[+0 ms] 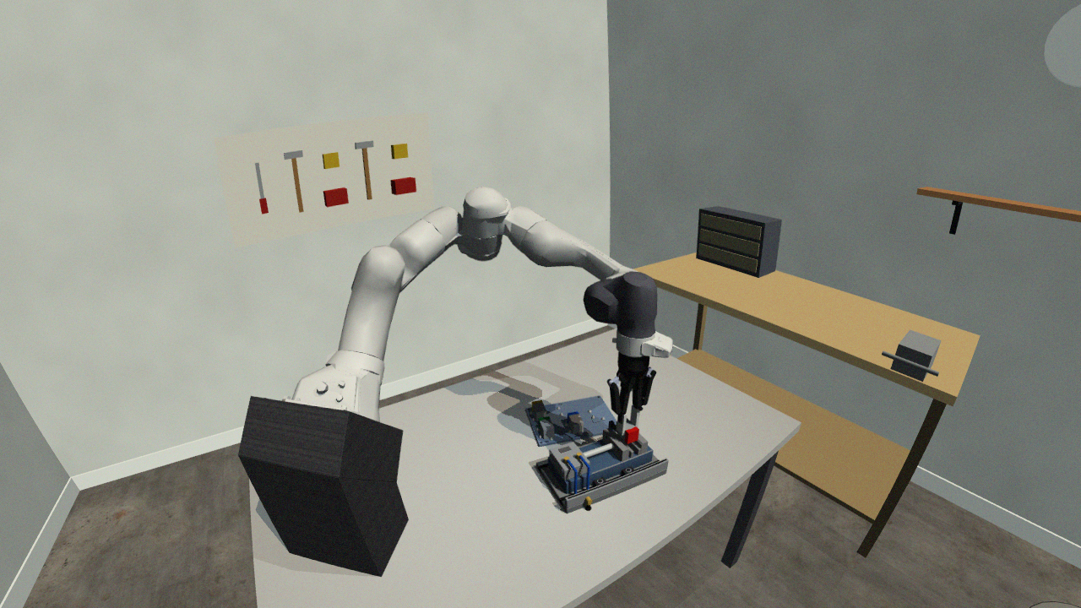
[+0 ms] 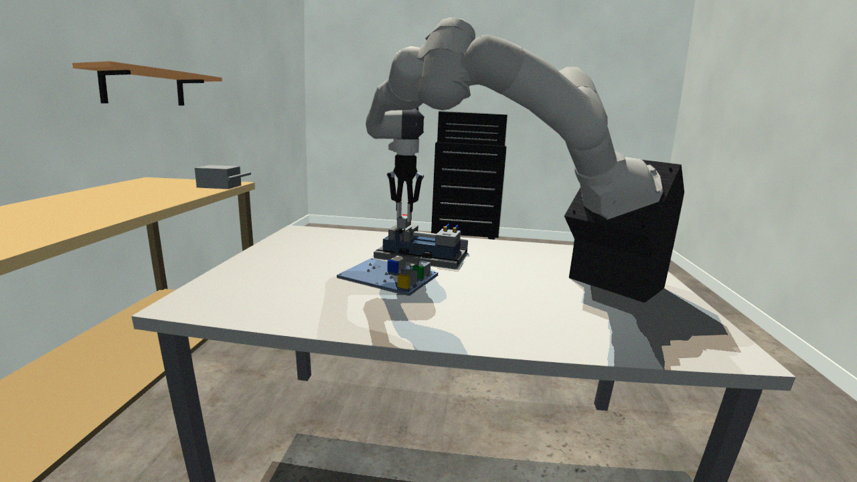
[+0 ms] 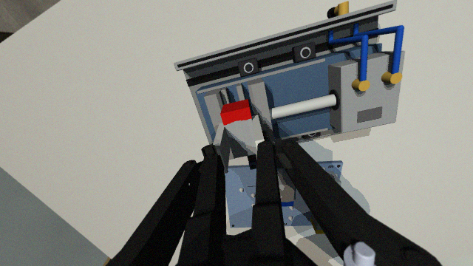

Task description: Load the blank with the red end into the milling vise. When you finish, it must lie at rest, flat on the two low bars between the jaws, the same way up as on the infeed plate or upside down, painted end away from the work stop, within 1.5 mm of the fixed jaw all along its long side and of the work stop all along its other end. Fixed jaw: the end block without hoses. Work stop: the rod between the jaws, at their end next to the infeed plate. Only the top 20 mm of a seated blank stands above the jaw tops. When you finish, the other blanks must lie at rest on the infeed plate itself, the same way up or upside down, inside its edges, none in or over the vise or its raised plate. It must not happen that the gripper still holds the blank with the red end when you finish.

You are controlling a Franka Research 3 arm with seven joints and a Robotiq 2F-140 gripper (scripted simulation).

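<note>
My gripper is now 30 mm past the moving jaw and 70 mm above it. From my hand the other things lie so: vise: 70 mm behind, 10 mm to the right, 110 mm below; white rod: 90 mm behind, 10 mm to the right, 70 mm below; fixed jaw: 30 mm ahead, 10 mm to the left, 70 mm below.
</note>
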